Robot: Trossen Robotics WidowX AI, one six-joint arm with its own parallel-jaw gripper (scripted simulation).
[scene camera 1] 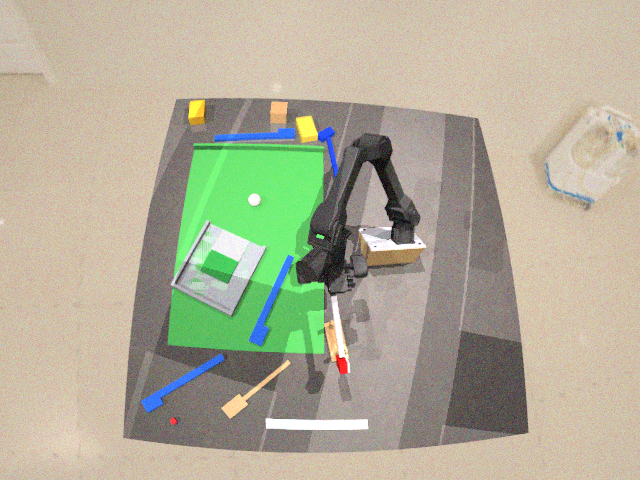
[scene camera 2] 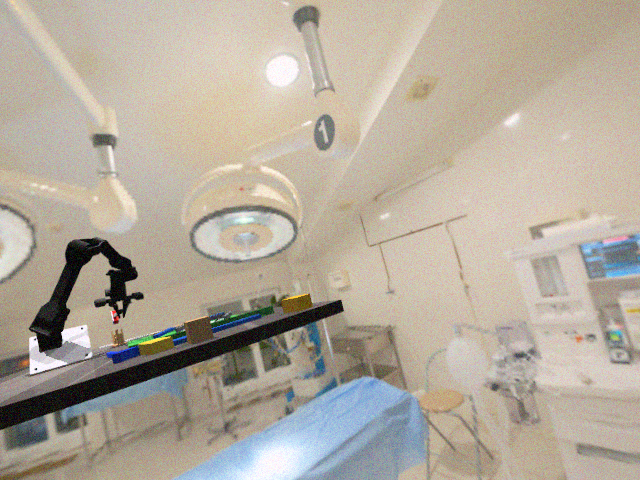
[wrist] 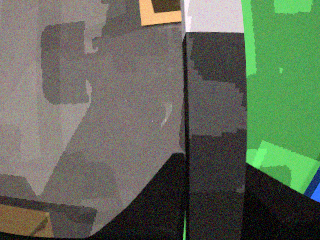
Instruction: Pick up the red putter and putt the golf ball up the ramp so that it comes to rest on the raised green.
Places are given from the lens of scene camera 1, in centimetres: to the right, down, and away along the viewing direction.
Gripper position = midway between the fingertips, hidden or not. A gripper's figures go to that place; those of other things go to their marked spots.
my gripper [scene camera 1: 330,285]: 3, 13, 120
white strip [scene camera 1: 270,423]: -14, 53, 113
